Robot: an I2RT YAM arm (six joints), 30 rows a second.
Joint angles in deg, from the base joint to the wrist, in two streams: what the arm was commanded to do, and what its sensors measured. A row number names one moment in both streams.
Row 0, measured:
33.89 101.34 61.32 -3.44 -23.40 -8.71
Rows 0 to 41, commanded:
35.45 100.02 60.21 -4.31 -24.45 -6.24
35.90 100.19 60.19 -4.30 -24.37 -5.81
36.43 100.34 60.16 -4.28 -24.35 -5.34
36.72 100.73 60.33 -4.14 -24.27 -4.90
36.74 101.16 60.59 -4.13 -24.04 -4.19
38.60 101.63 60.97 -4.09 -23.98 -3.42
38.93 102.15 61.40 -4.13 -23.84 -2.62
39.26 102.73 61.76 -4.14 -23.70 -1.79
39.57 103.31 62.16 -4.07 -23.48 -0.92
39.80 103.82 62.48 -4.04 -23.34 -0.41
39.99 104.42 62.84 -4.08 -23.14 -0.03
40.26 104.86 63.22 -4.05 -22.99 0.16
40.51 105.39 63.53 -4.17 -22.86 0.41
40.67 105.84 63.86 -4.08 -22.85 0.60
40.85 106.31 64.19 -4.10 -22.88 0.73
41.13 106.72 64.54 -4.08 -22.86 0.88
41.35 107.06 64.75 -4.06 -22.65 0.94
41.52 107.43 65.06 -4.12 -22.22 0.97
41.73 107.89 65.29 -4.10 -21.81 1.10
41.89 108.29 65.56 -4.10 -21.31 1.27
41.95 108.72 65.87 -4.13 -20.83 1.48
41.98 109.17 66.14 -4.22 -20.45 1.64
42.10 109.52 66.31 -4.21 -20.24 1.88
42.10 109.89 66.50 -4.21 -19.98 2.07
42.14 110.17 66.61 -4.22 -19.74 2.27
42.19 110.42 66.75 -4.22 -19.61 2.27
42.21 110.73 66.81 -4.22 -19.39 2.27
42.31 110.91 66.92 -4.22 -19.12 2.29
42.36 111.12 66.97 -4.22 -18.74 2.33
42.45 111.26 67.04 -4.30 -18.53 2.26
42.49 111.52 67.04 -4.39 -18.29 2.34
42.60 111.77 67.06 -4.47 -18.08 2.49
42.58 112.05 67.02 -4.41 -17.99 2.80
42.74 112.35 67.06 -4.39 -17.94 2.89
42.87 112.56 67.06 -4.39 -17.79 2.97
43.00 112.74 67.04 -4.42 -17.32 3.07
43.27 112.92 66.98 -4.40 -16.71 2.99
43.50 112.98 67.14 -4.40 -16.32 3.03
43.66 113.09 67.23 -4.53 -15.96 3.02
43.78 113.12 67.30 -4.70 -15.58 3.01
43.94 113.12 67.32 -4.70 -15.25 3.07
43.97 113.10 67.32 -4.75 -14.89 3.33
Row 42, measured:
43.48 111.59 66.06 -3.81 -16.78 2.46
